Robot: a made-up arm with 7 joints.
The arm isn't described. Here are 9 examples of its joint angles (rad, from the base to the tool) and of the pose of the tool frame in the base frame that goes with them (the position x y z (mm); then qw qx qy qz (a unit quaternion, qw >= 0)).
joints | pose
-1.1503 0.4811 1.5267 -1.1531 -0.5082 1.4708 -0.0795 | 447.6 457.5 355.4 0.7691 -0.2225 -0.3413 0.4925
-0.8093 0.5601 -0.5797 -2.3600 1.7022 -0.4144 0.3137 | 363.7 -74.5 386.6 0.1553 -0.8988 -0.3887 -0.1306
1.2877 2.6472 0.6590 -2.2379 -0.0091 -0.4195 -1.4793 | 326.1 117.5 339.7 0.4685 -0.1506 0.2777 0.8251
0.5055 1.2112 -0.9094 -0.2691 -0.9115 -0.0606 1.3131 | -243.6 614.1 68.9 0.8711 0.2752 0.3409 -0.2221
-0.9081 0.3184 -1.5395 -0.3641 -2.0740 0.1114 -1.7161 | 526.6 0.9 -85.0 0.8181 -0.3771 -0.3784 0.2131
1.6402 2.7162 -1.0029 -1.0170 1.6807 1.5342 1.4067 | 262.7 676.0 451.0 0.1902 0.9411 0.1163 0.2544
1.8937 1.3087 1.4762 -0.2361 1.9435 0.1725 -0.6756 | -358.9 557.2 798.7 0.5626 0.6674 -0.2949 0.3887
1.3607 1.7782 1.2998 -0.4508 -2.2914 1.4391 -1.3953 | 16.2 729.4 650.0 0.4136 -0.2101 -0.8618 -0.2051
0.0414 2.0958 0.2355 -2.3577 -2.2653 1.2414 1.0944 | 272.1 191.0 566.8 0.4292 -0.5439 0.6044 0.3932
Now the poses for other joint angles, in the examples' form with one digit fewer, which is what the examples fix.
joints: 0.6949 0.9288 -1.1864 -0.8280 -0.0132 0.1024 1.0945
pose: -367 311 -109 0.968 -0.018 0.249 0.022
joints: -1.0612 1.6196 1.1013 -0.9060 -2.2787 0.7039 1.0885
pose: 21 616 790 0.104 0.802 -0.347 0.475
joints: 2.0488 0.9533 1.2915 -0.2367 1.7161 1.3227 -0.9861
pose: -530 381 851 0.721 0.248 0.085 0.642
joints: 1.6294 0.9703 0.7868 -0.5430 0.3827 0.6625 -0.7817
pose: -510 548 506 0.693 0.277 0.641 0.182
